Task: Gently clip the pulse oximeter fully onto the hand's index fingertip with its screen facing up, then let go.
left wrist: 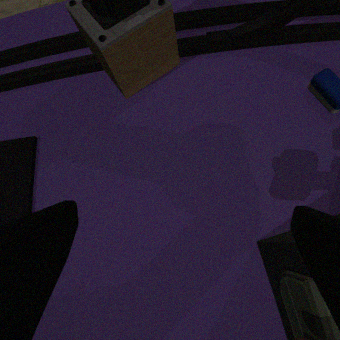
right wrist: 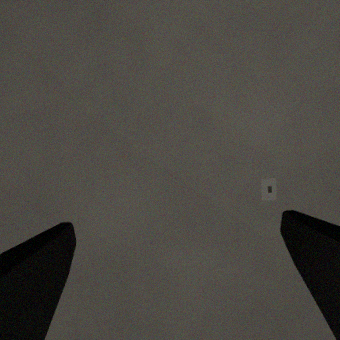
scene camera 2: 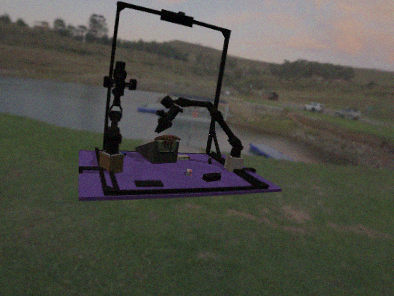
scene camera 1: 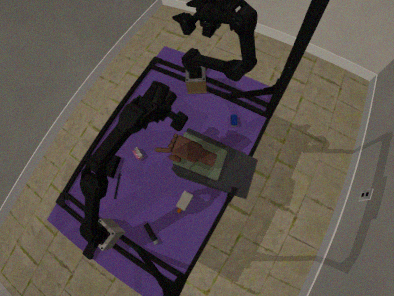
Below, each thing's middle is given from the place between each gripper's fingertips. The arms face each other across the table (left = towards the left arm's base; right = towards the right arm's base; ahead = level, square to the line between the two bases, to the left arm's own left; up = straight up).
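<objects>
Relative to the green pad on dark block (scene camera 1: 232, 168), my left gripper is 9 cm to the right of it, 24 cm past it and 19 cm above it.
The green pad on dark block is 35 cm to the left of my right hand, 31 cm behind it and 44 cm below it.
</objects>
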